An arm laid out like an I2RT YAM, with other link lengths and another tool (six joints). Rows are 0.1 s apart.
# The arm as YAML. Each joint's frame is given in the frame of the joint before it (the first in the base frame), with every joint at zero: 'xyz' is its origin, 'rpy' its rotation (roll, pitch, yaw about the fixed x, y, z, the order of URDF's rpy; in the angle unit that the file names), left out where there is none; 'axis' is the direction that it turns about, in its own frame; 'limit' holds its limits. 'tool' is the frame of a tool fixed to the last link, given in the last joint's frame.
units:
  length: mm
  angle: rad
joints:
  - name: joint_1
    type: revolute
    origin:
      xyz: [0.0, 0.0, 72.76]
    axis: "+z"
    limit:
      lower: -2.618
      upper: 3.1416
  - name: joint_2
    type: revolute
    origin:
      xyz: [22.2, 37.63, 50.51]
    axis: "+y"
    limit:
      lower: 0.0
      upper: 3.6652
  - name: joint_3
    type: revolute
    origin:
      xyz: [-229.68, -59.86, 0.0]
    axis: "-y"
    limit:
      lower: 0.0
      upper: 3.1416
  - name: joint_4
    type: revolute
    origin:
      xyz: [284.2, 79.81, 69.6]
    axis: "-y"
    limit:
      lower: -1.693
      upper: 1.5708
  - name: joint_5
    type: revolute
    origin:
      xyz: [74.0, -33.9, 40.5]
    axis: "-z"
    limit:
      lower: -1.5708
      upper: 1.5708
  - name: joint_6
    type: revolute
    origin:
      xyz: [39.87, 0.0, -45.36]
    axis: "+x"
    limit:
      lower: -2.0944
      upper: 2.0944
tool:
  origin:
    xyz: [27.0, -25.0, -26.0]
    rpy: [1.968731, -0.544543, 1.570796]
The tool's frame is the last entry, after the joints.
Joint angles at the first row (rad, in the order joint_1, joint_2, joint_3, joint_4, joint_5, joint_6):
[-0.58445 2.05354 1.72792 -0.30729 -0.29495 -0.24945]
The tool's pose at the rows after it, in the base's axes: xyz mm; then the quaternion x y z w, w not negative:
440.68, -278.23, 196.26, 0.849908, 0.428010, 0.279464, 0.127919
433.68, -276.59, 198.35, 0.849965, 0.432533, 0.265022, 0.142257
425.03, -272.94, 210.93, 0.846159, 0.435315, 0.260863, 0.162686
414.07, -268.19, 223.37, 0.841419, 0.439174, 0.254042, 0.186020
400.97, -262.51, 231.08, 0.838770, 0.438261, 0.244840, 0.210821
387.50, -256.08, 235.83, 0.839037, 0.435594, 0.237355, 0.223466
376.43, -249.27, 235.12, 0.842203, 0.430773, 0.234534, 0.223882
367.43, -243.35, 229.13, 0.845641, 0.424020, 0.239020, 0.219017
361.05, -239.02, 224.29, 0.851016, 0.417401, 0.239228, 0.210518
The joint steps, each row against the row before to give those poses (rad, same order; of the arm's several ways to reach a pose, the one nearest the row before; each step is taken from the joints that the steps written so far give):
[0.00001 -0.01812 -0.02489 0.00729 0.03181 -0.02209]
[0.00000 -0.03461 -0.04341 0.01157 0.02698 -0.03099]
[0.00001 -0.05962 -0.04722 0.01537 0.01919 -0.02073]
[-0.00001 -0.06995 -0.05977 0.01946 0.02267 -0.02796]
[0.00052 -0.07533 -0.07935 0.03423 0.03326 -0.02395]
[-0.00053 -0.06947 -0.07043 0.01325 0.02299 -0.01236]
[0.00077 -0.05369 -0.06049 0.00409 0.01208 0.00530]
[-0.00077 -0.04184 -0.06215 0.01747 -0.00047 0.01918]
[0.00011 -0.02460 -0.03514 -0.00381 0.00324 0.01743]

